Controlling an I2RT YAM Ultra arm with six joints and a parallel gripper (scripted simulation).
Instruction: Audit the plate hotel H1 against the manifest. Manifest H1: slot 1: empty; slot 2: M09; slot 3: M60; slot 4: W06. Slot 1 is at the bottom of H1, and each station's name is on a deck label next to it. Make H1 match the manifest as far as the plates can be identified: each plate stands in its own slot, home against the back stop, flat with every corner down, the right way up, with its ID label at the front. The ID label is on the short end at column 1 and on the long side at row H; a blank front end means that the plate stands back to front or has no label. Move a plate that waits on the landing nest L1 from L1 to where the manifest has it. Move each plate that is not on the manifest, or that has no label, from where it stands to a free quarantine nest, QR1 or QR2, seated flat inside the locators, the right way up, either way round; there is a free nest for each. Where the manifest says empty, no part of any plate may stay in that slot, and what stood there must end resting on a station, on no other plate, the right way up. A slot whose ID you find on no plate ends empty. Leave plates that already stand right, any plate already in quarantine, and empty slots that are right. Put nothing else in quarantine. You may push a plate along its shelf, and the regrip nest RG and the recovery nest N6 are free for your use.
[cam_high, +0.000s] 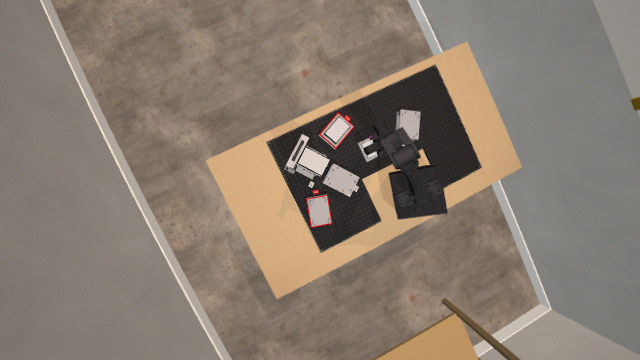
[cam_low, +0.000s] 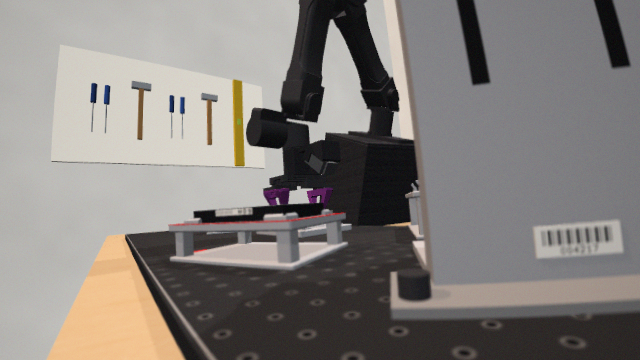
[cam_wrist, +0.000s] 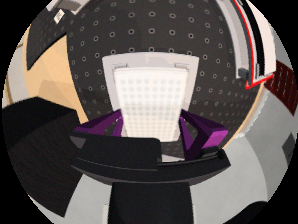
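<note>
Now: the white well plate right at my hand. Round my hand: plate hotel H1: 100 mm ahead, 430 mm to the left, 130 mm above; then red-rimmed nest: 210 mm behind, 440 mm to the left, 10 mm above; then black-sided plate: 160 mm ahead, 180 mm to the left, 30 mm above.
</note>
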